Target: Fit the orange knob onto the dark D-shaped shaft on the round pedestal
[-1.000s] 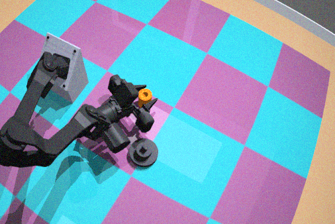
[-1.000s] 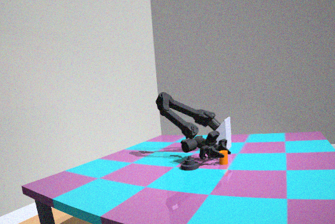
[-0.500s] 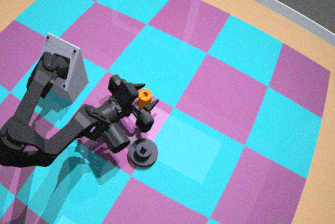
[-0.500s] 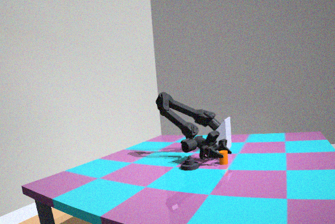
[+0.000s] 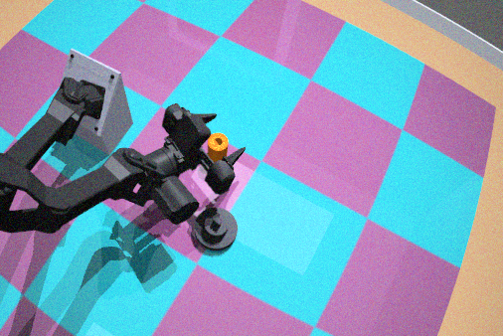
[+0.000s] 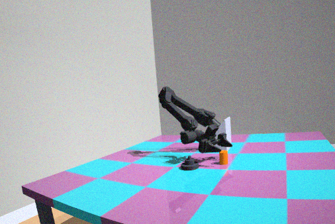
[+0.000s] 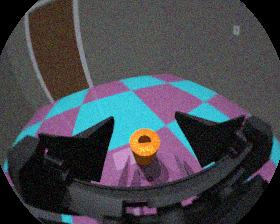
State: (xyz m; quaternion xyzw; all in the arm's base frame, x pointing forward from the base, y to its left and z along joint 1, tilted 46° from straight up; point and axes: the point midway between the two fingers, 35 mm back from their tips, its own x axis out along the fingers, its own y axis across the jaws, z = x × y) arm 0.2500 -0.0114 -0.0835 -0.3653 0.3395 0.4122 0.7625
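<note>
Right now my gripper tip is 20 mm past the orange knob, 20 mm to the left of it and 50 mm above it. From my gripper tip the other things lie so: dark round pedestal (50 mm ahead, 170 mm to the right, 50 mm below).
</note>
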